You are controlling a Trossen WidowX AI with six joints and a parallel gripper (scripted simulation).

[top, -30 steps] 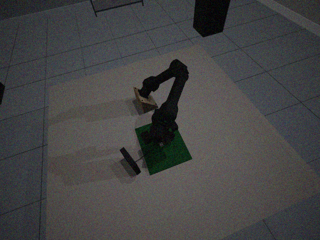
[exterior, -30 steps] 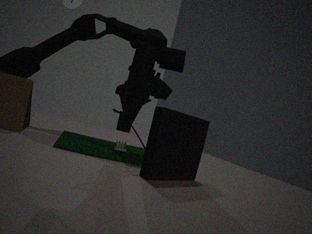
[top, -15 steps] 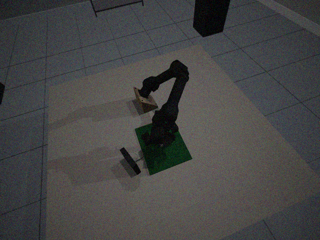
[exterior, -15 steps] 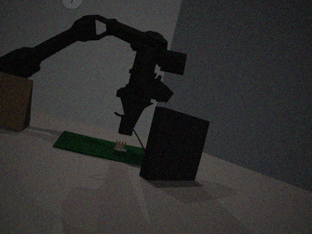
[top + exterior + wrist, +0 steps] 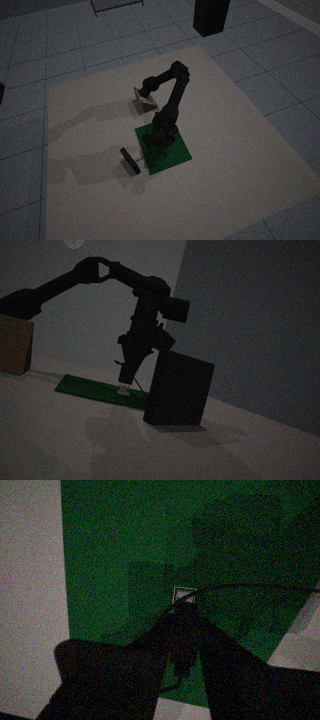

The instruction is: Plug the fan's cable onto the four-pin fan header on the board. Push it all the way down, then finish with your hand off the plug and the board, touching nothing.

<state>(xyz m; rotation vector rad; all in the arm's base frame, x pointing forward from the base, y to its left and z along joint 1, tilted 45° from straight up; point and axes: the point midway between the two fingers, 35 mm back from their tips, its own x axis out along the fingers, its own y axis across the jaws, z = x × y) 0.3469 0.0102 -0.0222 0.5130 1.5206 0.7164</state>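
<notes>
My gripper tip is 1 cm past the black plug. Round my gripper tip: green board 1 cm behind, 1 cm to the left, 7 cm below; white four-pin fan header 1 cm behind, 5 cm below; black fan 5 cm ahead, 18 cm to the right, 1 cm above.
</notes>
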